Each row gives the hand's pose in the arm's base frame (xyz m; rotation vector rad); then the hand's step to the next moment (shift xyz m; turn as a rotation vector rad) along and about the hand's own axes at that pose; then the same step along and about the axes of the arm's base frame.
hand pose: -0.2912 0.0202 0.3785 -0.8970 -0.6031 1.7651
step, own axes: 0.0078 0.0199 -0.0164 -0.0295 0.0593 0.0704
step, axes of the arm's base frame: 0.0004 0.0001 -0.0269 -0.0839 -0.0476 0.0062
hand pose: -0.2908 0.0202 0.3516 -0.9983 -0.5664 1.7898
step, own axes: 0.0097 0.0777 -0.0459 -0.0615 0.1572 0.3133
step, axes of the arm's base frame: -0.0045 -0.0264 -0.0867 -0.3307 -0.1039 0.0805
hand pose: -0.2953 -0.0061 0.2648 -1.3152 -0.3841 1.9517
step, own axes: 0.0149 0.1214 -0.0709 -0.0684 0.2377 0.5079
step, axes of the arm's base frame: 0.0105 -0.0829 -0.1141 -0.5355 -0.1343 0.1199
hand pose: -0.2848 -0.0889 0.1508 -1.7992 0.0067 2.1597
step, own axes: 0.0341 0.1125 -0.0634 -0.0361 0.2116 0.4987
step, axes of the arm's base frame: 0.0272 -0.1114 -0.0685 -0.5249 -0.1036 0.0925
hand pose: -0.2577 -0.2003 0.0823 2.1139 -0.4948 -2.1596
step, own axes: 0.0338 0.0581 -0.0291 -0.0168 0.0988 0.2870
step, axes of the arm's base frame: 0.0174 -0.0693 -0.0159 -0.2984 -0.0391 0.0429
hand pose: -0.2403 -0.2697 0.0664 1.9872 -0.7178 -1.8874
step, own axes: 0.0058 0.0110 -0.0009 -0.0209 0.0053 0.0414
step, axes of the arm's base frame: -0.0007 -0.0124 0.0012 -0.0419 0.0119 0.0168
